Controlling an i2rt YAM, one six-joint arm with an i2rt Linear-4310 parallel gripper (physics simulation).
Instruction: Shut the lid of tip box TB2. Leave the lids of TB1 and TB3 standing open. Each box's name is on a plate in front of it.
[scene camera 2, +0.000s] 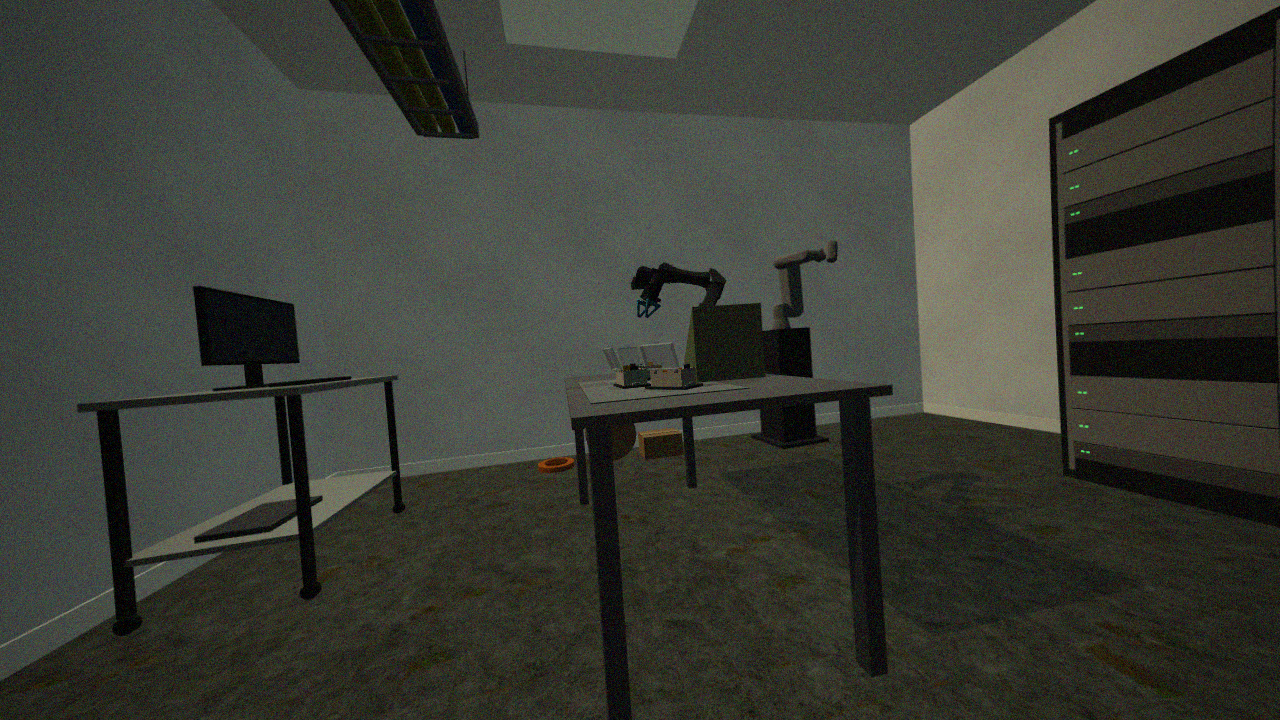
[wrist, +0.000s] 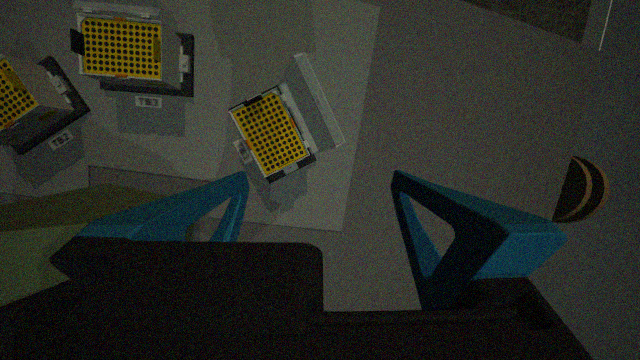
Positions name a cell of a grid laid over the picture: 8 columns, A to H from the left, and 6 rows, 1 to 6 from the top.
I see my gripper (wrist: D3), a tip box (scene camera 2: D4) and a tip box (wrist: D3).
